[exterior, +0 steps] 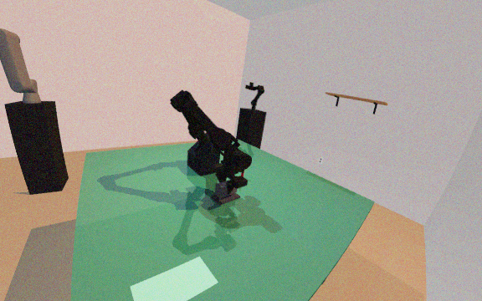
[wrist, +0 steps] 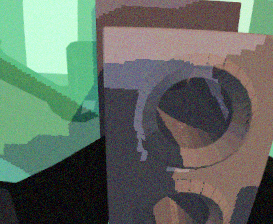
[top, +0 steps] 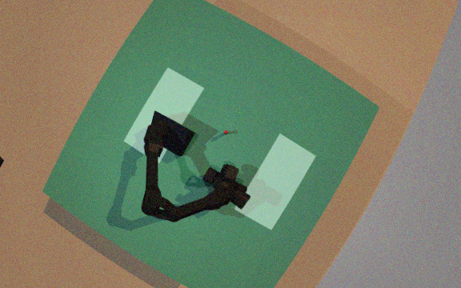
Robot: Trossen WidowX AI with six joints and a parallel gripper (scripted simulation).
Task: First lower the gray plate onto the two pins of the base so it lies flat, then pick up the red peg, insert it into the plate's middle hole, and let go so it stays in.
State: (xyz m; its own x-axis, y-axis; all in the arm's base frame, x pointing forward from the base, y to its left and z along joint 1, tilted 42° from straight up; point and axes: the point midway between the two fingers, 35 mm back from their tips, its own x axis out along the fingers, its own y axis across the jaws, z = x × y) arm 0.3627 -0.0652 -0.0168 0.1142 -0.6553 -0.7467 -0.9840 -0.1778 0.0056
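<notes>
Now: the dark base 30 mm below my gripper tip. Also, from my gripper tip: gray plate (30 mm above); then red peg (130 mm behind, 180 mm to the left, 10 mm above).
</notes>
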